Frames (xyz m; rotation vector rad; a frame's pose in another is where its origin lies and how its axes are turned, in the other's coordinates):
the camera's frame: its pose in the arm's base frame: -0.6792 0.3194 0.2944 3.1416 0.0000 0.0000
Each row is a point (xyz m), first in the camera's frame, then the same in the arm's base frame.
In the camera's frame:
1: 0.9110 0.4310 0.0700
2: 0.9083 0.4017 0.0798
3: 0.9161 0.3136 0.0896
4: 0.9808 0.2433 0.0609
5: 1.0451 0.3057 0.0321
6: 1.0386 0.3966 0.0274
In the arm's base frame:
1: 0.2318 -0.1116 0.2244
2: 0.2291 -0.0823 0.2146
3: 0.2369 0.0058 0.2048
4: 0.3016 0.0761 0.2335
5: 0.3659 0.0137 0.2623
6: 0.3594 -0.0772 0.2670

